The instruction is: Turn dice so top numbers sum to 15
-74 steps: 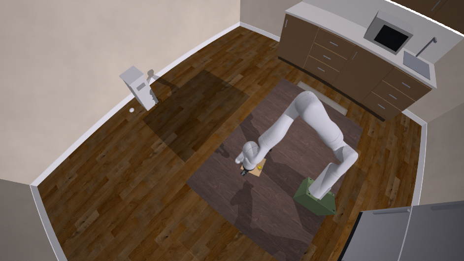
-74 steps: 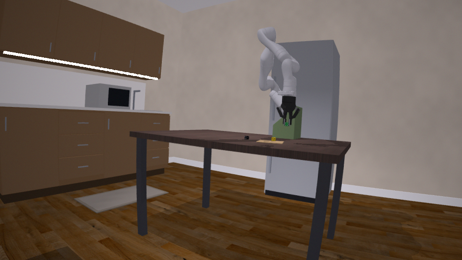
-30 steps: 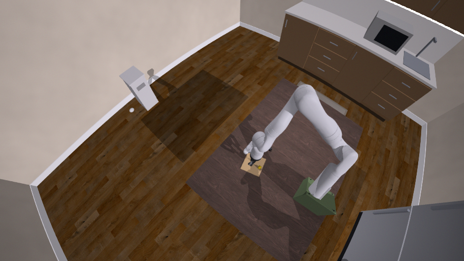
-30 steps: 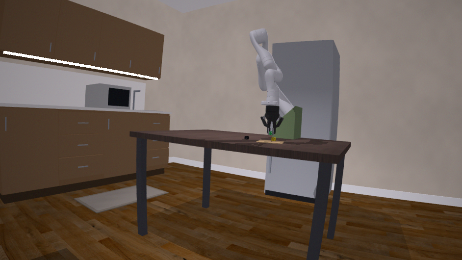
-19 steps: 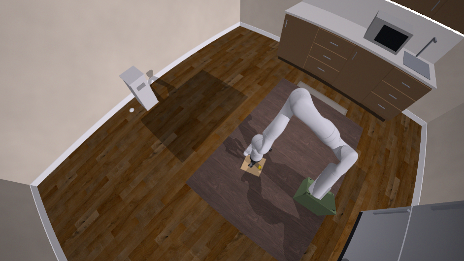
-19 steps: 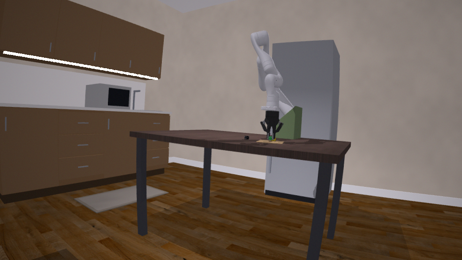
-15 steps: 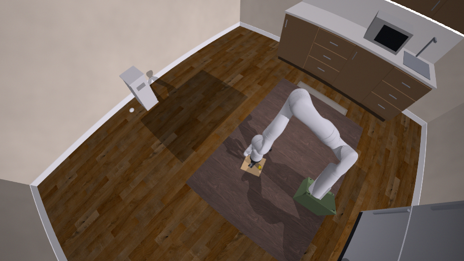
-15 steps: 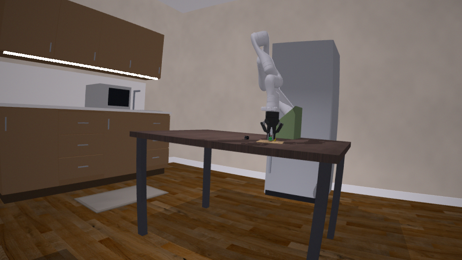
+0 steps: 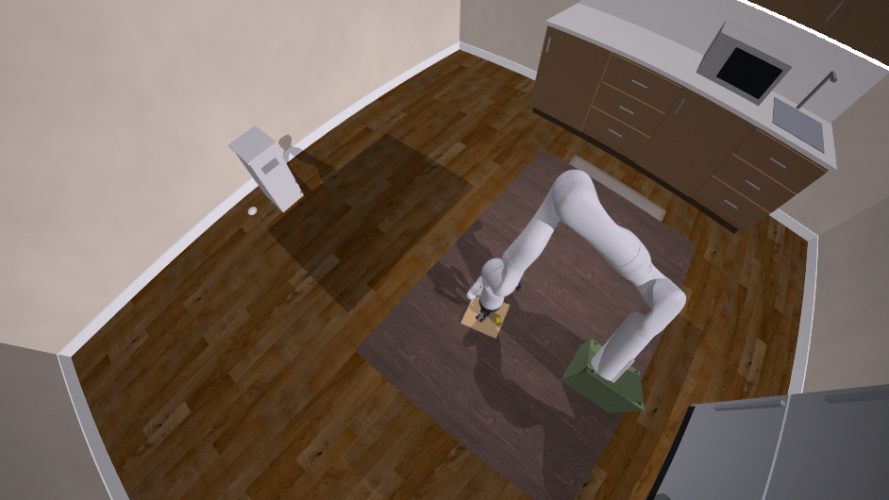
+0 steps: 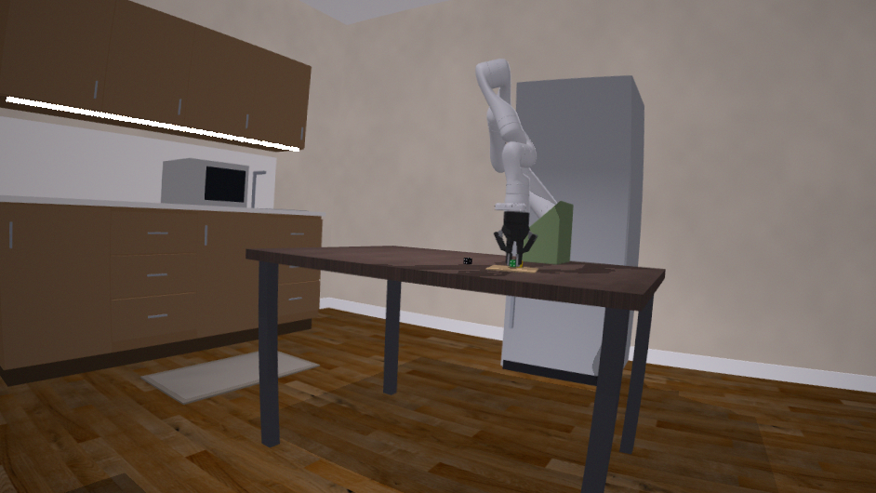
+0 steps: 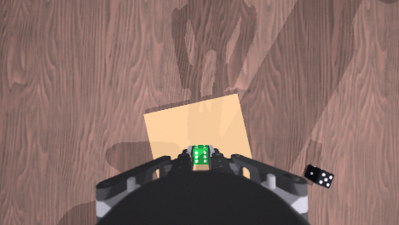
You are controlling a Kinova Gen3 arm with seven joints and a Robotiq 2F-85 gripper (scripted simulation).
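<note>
My gripper is now 1 cm above the green die. Round my hand: black die: 17 cm to the right, 2 cm below, 2 cm behind; yellow die: 5 cm behind, 1 cm to the right, 1 cm below; tan mat: 3 cm below.
</note>
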